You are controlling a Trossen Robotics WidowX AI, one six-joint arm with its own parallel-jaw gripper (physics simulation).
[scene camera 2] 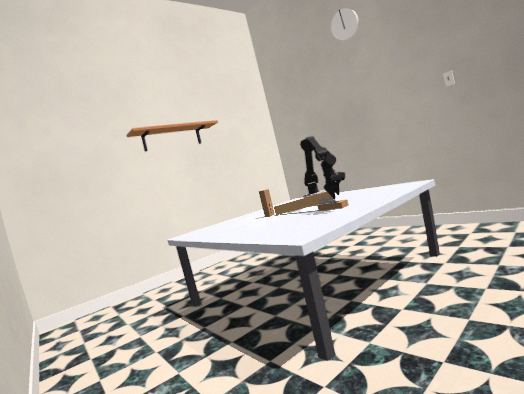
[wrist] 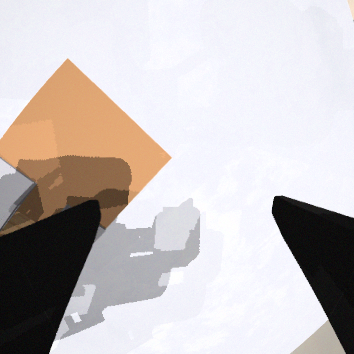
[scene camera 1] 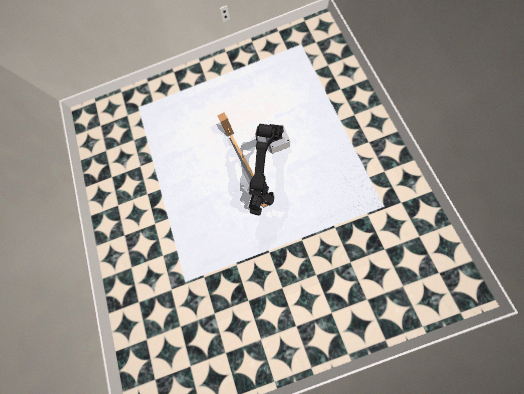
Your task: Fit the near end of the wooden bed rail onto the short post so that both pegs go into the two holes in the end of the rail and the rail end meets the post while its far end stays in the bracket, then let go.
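Places are measured from the arm's base along level axes (x ahead, y left, z up), in centimetres.
Pixels of known places: gripper, fingertip midpoint: (scene camera 2: 336, 197) (wrist: 187, 206); arm's base at its link origin: (scene camera 2: 314, 192) (scene camera 1: 276, 135).
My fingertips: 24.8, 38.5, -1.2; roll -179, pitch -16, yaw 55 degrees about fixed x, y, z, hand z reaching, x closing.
Note:
Ahead of a thing's pixels: the offset from my fingertips to its middle, as dx, dy, dz. "pt": to the spot under its first point. Level surfaces: height alone.
The wooden bed rail {-0.7, -29.0, -1.6} (scene camera 1: 241, 157) (scene camera 2: 300, 204) runs from beside the short upright post {pt +3.1, -54.8, +6.9} (scene camera 1: 225, 124) (scene camera 2: 266, 202) to the grey bracket on a flat wooden block {-4.0, -7.3, -4.9} (scene camera 1: 266, 204) (scene camera 2: 344, 204) (wrist: 70, 110). The rail's near end is low beside the foot of the post; any gap is too small to judge, and the pegs and holes cannot be made out. The arm hides the rail's far end in scene camera 1. My gripper (scene camera 1: 261, 201) (scene camera 2: 336, 192) (wrist: 187, 206) is open and empty, above the bracket end. In the wrist view the block lies left of the space between the fingers.
The white table {dz -6.7} (scene camera 1: 320, 175) (scene camera 2: 240, 237) (wrist: 240, 100) carries the parts and the arm. The arm's grey base (scene camera 1: 279, 145) stands to the right of the rail in scene camera 1. A wooden shelf (scene camera 2: 172, 128) hangs on the wall behind.

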